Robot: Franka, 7 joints.
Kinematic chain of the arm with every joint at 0, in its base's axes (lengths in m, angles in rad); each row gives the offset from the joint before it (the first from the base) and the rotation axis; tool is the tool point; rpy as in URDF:
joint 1: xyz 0 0 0.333 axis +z
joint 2: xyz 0 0 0 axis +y
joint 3: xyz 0 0 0.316 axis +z
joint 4: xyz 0.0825 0 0 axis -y
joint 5: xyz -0.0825 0 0.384 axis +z
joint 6: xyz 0 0 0 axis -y
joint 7: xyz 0.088 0 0 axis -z
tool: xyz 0 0 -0.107 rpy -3.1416 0 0
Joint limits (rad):
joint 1: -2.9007..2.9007
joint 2: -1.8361..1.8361
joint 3: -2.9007..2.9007
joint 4: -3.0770..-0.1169
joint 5: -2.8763..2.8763
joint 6: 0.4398..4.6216
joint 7: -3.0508..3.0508
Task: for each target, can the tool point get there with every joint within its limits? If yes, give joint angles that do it. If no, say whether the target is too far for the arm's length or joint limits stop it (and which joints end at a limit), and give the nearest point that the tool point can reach.
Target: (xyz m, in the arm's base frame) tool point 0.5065 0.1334 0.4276
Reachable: yes | joints 0.7044 0.0534 -0.6747 -2.1607 1.4822 1.4713 2.0984
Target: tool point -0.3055 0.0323 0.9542
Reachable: yes | joints 1.8334 -0.7298 0.6174 -1.4555 -0.6845 1.7932 2.3483
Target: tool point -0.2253 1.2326 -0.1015
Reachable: no: too far | nearest point -0.1457 0.7973 0.0519 | short by 0.468 m
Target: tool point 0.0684 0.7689 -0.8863
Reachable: no: too far | nearest point 0.0449 0.5043 -0.3117 | short by 0.633 m
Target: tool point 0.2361 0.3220 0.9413
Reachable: yes | joints -0.1780 0.1148 0.9124 -0.9628 1.7100 0.9536 -1.9449
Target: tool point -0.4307 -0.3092 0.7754
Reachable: yes | joints 1.6279 -0.5088 1.9383 -1.1272 1.8886 3.8870 -1.6236
